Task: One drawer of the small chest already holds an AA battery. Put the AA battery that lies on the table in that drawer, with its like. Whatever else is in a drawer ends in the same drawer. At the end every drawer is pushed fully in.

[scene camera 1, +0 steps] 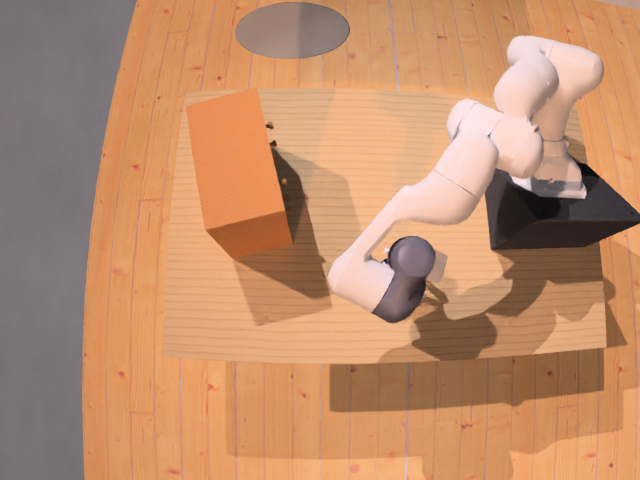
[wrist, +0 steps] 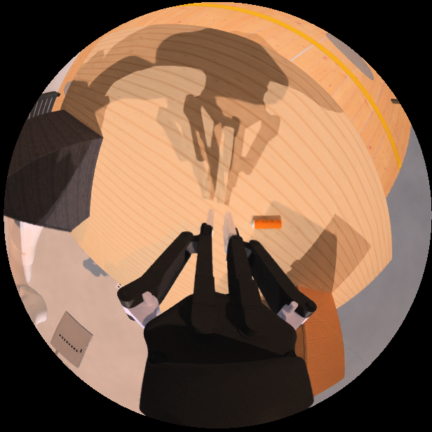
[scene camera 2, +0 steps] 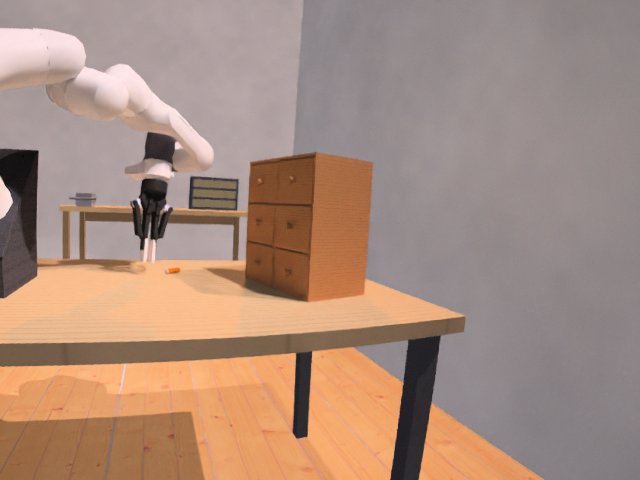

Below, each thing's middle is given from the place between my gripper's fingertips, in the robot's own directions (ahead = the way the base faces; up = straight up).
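There's the small brown chest [scene camera 1: 242, 206], and from my hand it's 42 cm ahead of it, 13 cm above it and 12 cm to the right of it.
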